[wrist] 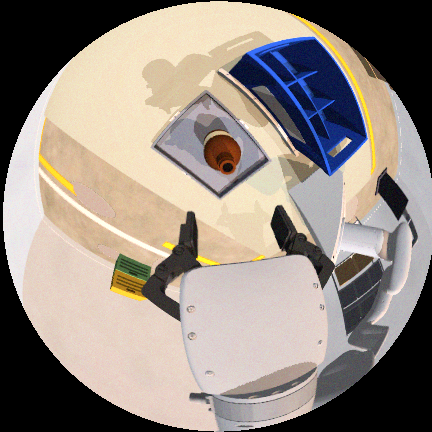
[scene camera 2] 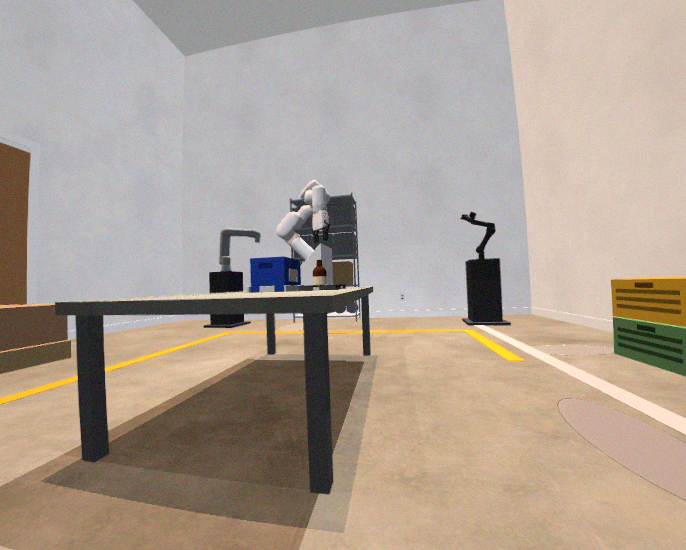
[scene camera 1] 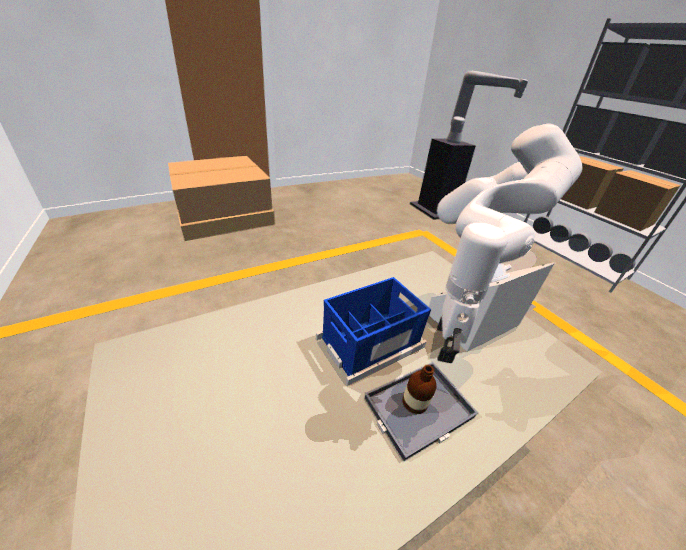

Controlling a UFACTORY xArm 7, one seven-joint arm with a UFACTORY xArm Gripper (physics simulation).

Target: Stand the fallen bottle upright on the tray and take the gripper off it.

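Places are measured from the arm's base along level axes (x ahead, y left, z up), in millimetres.
Where they show: gripper, fingertip midpoint: [wrist: 235, 217] [scene camera 2: 320, 241] [scene camera 1: 443, 345]; arm's base at its link origin: [wrist: 340, 234] [scene camera 2: 313, 259].
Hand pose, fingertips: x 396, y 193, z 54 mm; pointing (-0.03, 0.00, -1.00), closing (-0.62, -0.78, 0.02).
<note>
Each offset is from my fingertips to the top centre of the thing.
The brown bottle with a cream label @(11 mm right, 4 mm ahead, 100 mm down) [scene camera 1: 420, 389] [scene camera 2: 319, 273] [wrist: 221, 150] stands upright on the grey tray [scene camera 1: 446, 413] [wrist: 180, 150], with its neck up and its base on the tray floor. My gripper [scene camera 1: 447, 355] [scene camera 2: 321, 236] [wrist: 235, 217] is open and empty. It is clear of the bottle, higher than the bottle's mouth and off toward the robot base's side. In the wrist view the bottle's mouth lies beyond the fingertips, with a gap between. No finger touches the bottle.
A blue crate with dividers @(256 mm right, 15 mm ahead, 85 mm down) [scene camera 1: 337, 338] [scene camera 2: 274, 273] [wrist: 240, 70] stands in a low pale holder beside the tray. A grey upright panel [scene camera 1: 503, 309] [wrist: 320, 200] stands by the arm's base, behind the gripper. Cardboard boxes [scene camera 1: 223, 194] are on the floor farther off.
</note>
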